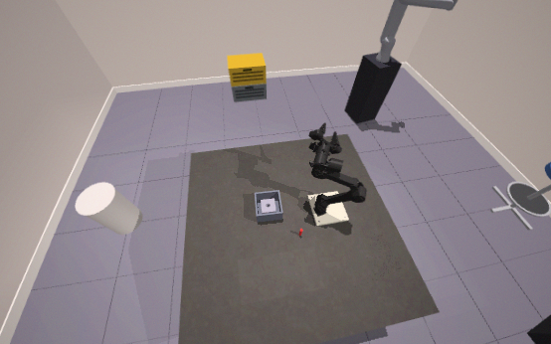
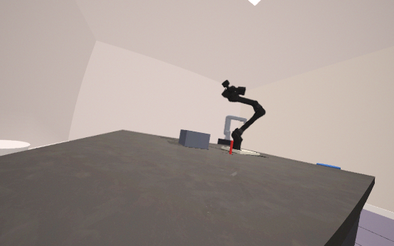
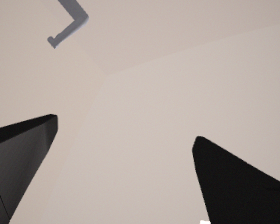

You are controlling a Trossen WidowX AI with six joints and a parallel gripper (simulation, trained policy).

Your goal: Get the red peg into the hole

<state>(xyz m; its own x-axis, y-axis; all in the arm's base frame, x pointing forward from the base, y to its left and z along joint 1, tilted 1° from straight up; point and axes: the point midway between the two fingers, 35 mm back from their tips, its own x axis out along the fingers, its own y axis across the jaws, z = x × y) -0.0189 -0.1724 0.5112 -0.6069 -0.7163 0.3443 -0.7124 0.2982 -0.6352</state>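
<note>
Right now the red peg is 230 mm ahead of my gripper tip, 290 mm to the left of it and 500 mm below it. Also, from my gripper tip: grey box (360 mm ahead, 70 mm to the left, 510 mm below).
</note>
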